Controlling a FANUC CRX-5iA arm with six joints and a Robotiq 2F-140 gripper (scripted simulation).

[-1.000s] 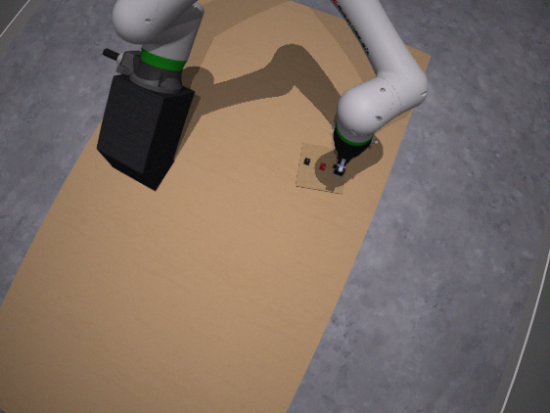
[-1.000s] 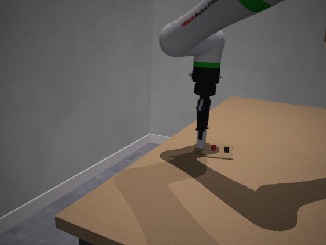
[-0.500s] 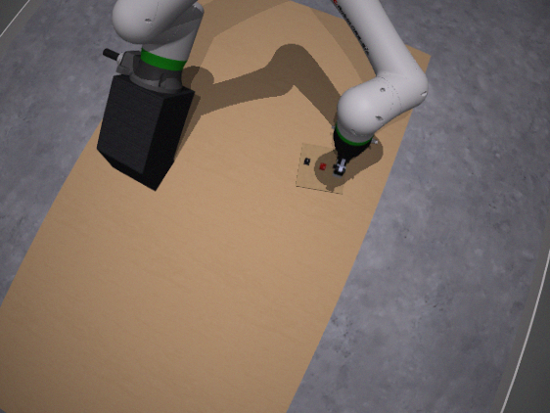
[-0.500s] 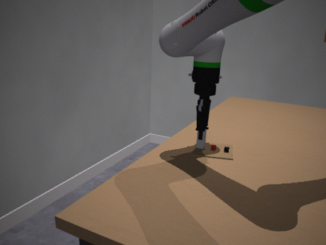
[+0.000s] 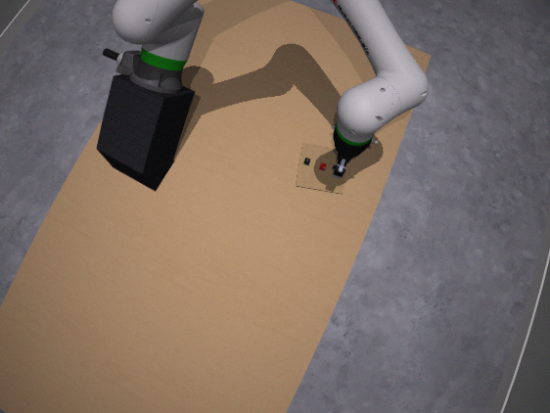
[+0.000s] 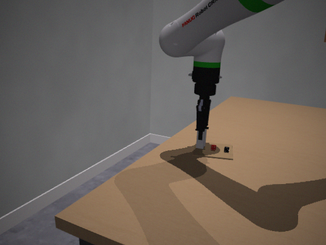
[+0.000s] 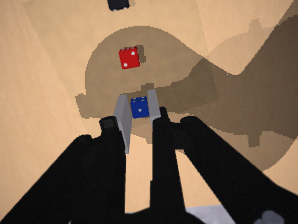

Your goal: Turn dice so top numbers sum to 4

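The blue die lies 3 cm below my hand. Round my hand: red die 5 cm behind, 3 cm below, 1 cm to the right; black die 9 cm behind, 3 cm below, 1 cm to the right; tan mat 5 cm behind, 4 cm below, 1 cm to the right.
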